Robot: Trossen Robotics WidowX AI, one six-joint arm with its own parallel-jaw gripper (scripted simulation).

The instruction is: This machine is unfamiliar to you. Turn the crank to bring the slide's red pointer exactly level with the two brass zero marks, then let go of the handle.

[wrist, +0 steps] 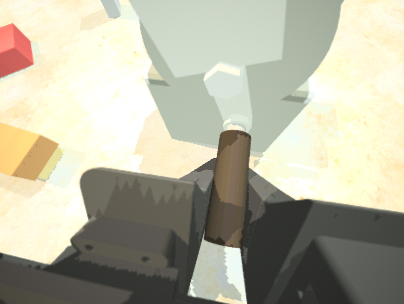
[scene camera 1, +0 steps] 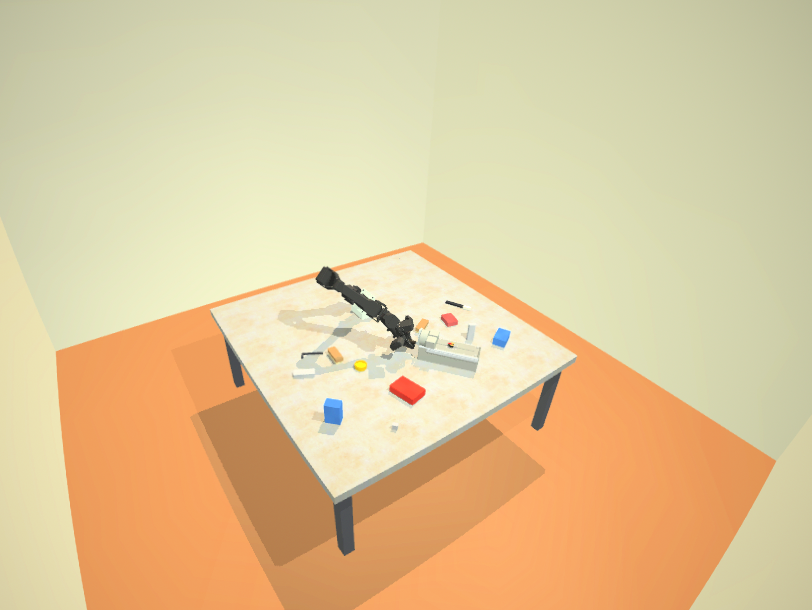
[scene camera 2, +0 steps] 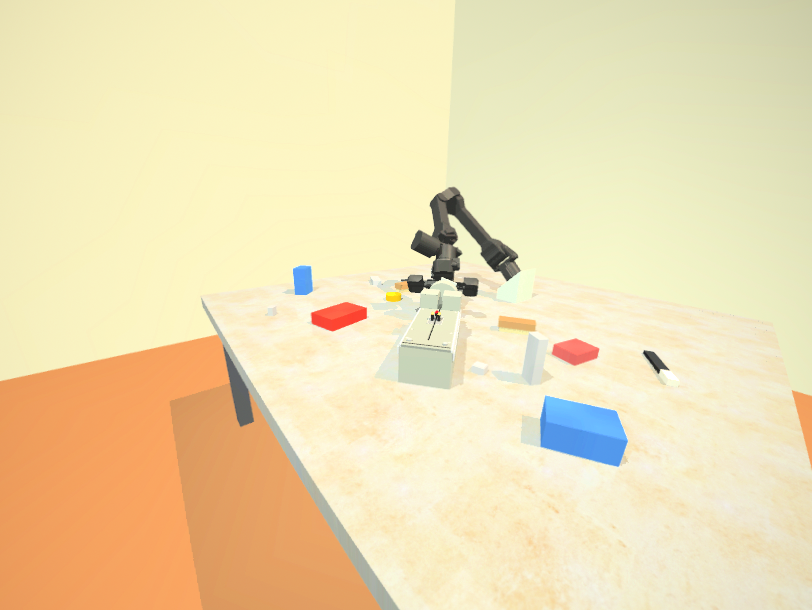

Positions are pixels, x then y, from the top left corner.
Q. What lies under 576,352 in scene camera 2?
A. A small red block.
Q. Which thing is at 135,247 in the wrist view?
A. My gripper.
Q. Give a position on a blue block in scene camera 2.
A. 581,430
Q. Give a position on a brown crank handle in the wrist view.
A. At 225,223
